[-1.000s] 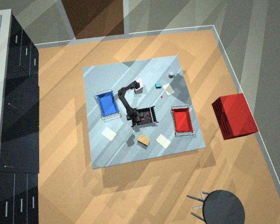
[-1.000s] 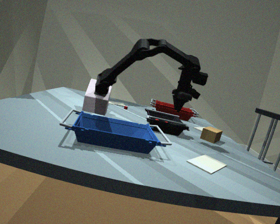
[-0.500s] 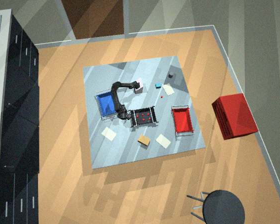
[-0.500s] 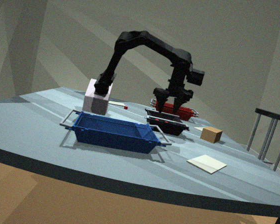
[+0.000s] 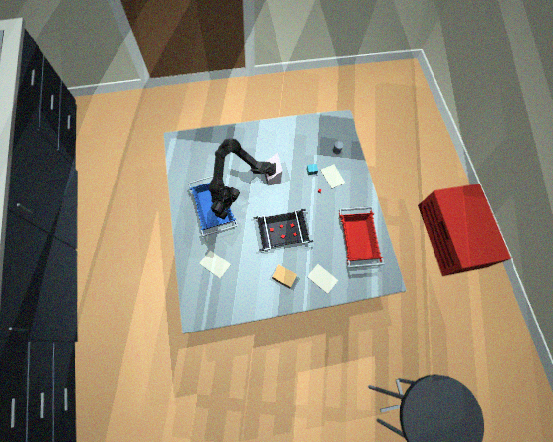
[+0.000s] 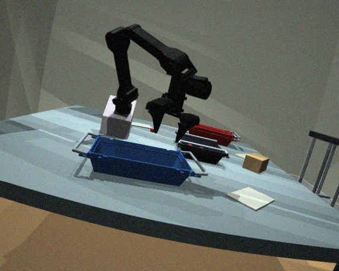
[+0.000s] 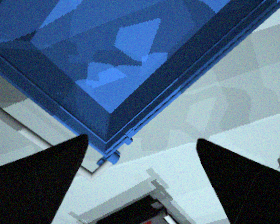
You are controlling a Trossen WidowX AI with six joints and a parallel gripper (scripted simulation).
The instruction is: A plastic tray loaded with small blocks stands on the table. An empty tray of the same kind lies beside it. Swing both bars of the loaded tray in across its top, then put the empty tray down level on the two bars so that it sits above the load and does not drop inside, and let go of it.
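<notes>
Now: the blue tray 60 mm behind my gripper tip, 100 mm to the right of it and 50 mm below it. Also, from my gripper tip: red cube (80 mm behind, 570 mm to the left, 90 mm below); then cyan block (230 mm behind, 560 mm to the left, 80 mm below); then brown box (430 mm ahead, 260 mm to the left, 70 mm below).
</notes>
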